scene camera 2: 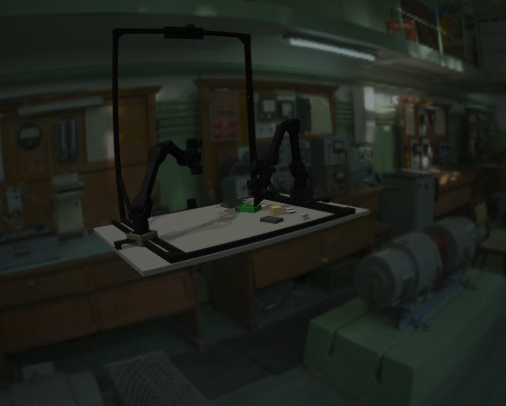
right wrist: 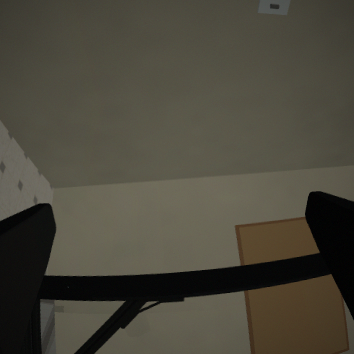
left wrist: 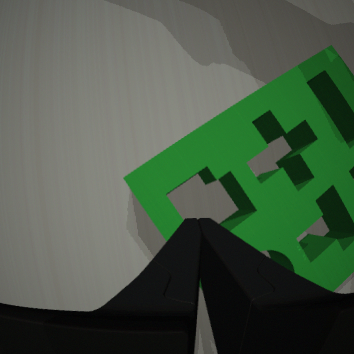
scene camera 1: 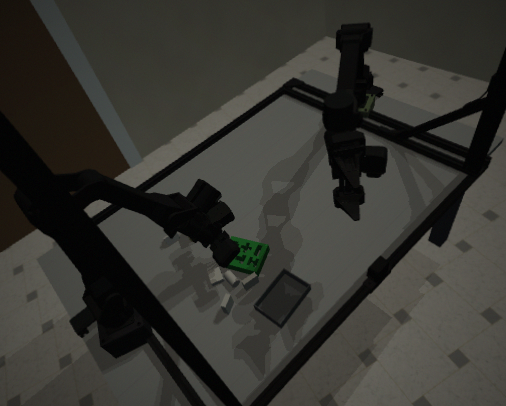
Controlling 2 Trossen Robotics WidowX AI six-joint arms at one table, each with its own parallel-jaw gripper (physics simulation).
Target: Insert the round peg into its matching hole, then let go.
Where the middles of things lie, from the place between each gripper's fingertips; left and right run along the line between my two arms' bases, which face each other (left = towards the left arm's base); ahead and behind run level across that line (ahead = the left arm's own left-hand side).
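My left gripper is 50 mm past the green hole board [scene camera 1: 247, 267], and it is 10 mm above the board. As for the dark tray [scene camera 1: 279, 301], it is 30 mm to the left of my left hand and 200 mm behind it, and 10 mm below it.
Counted from my right hand, the green hole board is 260 mm ahead, 110 mm to the left and 280 mm below. The tray is 140 mm to the left of my right hand and 110 mm ahead of it, and it too is 280 mm below that hand.
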